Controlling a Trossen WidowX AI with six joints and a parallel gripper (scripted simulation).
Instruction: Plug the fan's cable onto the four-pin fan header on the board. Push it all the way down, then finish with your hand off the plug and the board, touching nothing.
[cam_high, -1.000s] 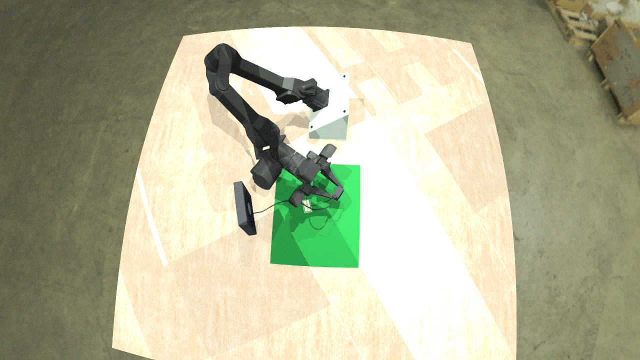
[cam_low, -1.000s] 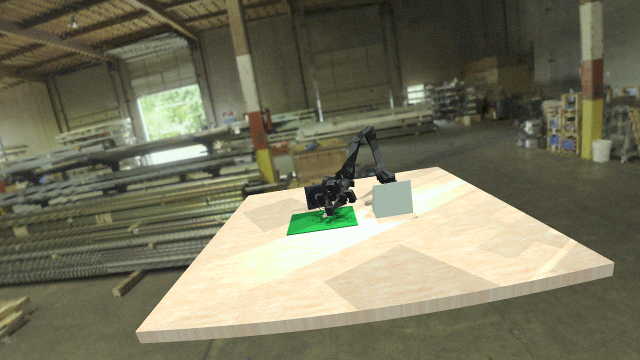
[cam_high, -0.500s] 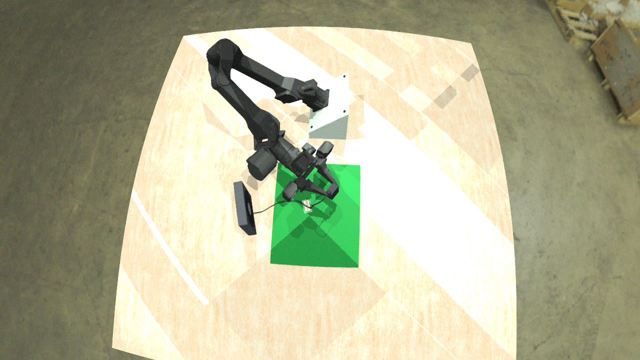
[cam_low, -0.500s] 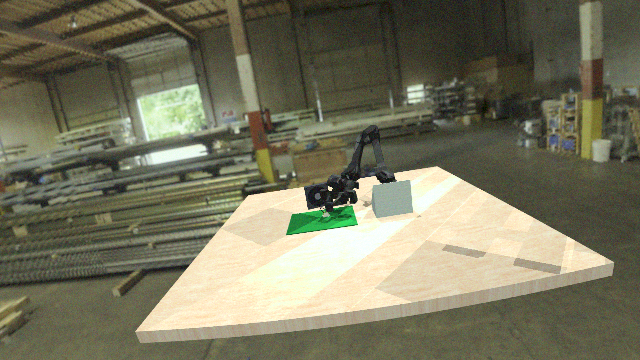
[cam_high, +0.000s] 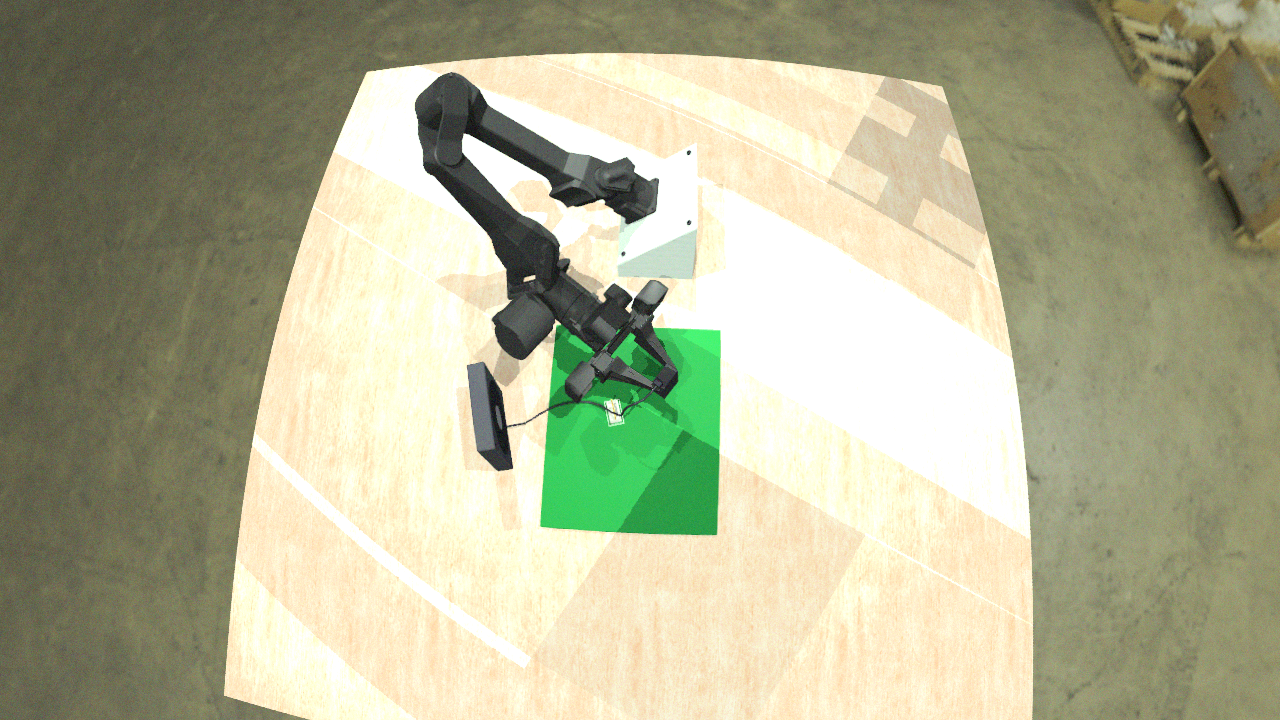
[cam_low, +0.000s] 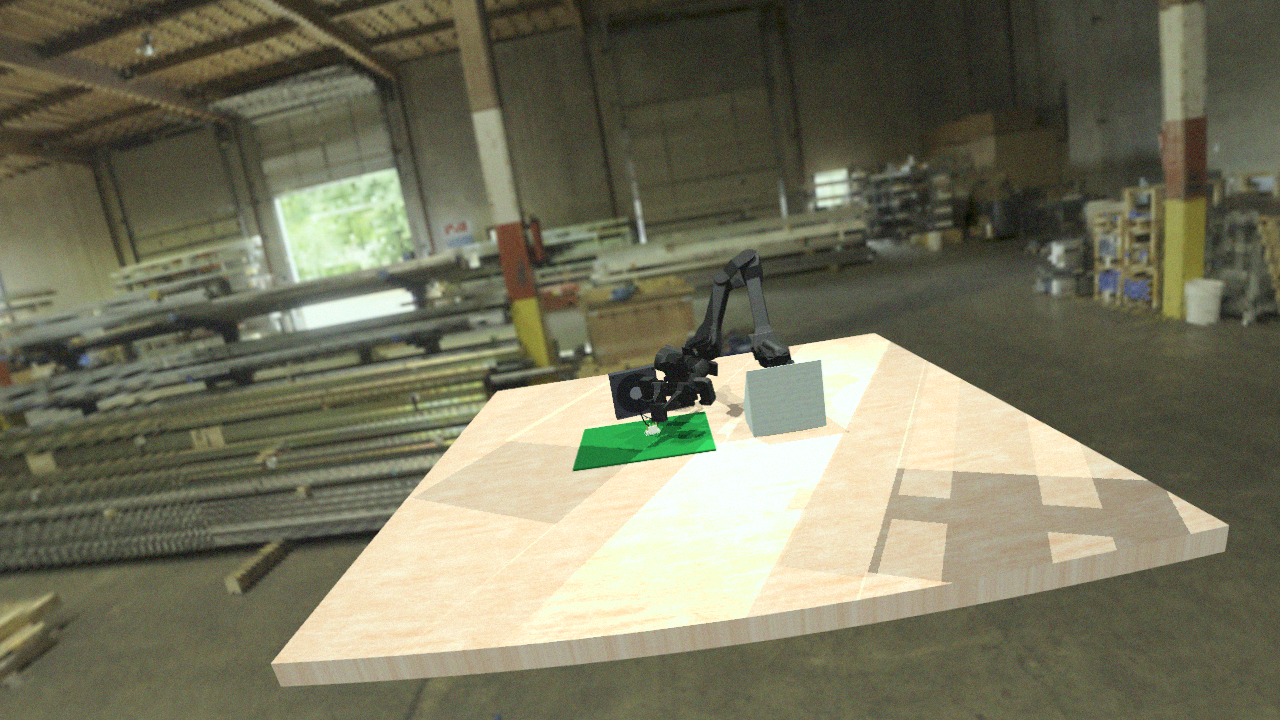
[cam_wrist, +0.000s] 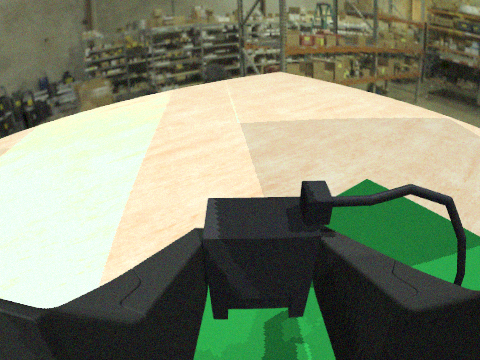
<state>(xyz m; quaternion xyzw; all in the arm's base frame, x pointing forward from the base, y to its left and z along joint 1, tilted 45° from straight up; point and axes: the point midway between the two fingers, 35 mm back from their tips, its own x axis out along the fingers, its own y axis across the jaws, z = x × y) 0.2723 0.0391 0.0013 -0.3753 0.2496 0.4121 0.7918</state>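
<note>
The white four-pin fan header lies 80 mm below my gripper tip, 70 mm to the right of it and 20 mm ahead of it. Also, from my gripper tip: dark grey fan plug: 10 mm below; green board: 100 mm below, 40 mm to the right, 40 mm ahead; black fan: 220 mm to the right, 60 mm ahead, 20 mm below.
</note>
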